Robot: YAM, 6 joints.
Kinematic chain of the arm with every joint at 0, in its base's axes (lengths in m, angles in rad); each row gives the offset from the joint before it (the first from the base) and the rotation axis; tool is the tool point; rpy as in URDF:
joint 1: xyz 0 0 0.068 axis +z
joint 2: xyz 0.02 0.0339 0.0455 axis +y
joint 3: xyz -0.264 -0.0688 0 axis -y
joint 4: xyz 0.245 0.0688 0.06 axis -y
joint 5: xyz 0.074 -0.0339 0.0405 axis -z
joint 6: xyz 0.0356 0 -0.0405 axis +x
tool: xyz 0 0 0 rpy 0 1.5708 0
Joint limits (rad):
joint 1: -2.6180..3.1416
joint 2: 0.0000..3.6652
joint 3: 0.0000..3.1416
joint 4: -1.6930..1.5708
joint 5: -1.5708..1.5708
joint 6: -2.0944..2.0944
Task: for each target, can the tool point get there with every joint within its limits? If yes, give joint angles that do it. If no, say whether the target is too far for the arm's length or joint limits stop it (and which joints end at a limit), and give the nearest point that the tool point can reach.
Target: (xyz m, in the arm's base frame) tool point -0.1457 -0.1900 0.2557
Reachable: yes | joints -2.1491 1.2060 0.3999 1.1055 0.5344 0.4236
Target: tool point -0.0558 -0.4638 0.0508
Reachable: yes | joints -1.7094 2.5980 1.9860 -1.0875 -0.2505 -0.1126
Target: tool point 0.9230 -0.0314 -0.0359
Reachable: no: too far | nearest point 0.6371 -0.0217 0.0114 | short by 0.290 m
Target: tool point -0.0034 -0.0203 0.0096
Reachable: yes | joints -0.2803 2.7818 0.2754 -0.6047 0.6127 1.1374
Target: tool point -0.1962 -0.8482 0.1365
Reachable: no: too far | nearest point -0.1455 -0.6290 0.1304 | short by 0.225 m
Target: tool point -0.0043 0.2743 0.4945
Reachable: yes | joints 1.6940 1.3291 1.5835 -0.2022 0.9734 -0.3260
